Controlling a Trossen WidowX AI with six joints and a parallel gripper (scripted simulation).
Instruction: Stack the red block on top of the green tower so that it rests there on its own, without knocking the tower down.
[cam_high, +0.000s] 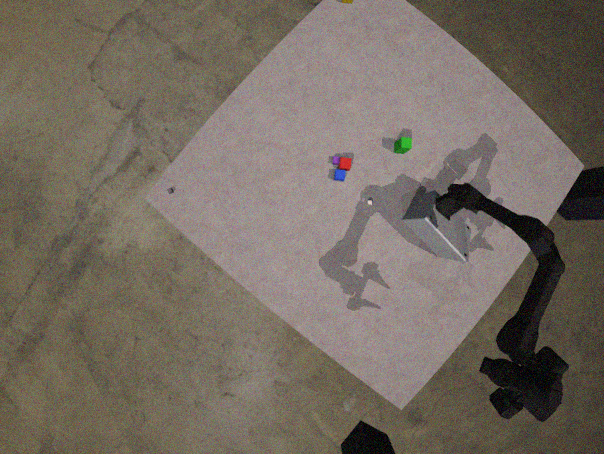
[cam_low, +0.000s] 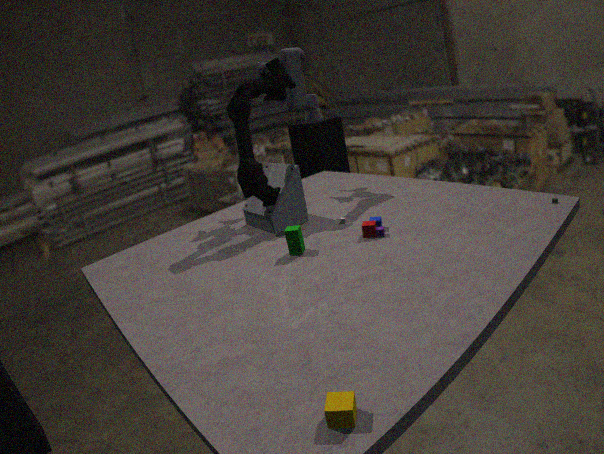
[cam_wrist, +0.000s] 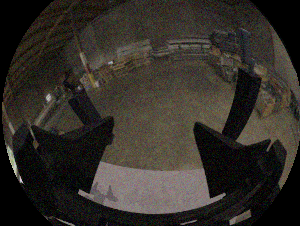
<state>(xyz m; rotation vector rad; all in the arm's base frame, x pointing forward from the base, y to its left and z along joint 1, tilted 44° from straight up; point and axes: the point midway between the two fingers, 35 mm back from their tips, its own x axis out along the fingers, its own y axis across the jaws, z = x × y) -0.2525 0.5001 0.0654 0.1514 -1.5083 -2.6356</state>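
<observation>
My gripper tip is now 70 cm short of the red block, 27 cm to the left of it and 42 cm above it. Also, from my gripper tip: small white object: 55 cm ahead, 21 cm to the right, 44 cm below; then purple block: 74 cm ahead, 27 cm to the right, 43 cm below; then blue block: 70 cm ahead, 23 cm to the right, 43 cm below.
</observation>
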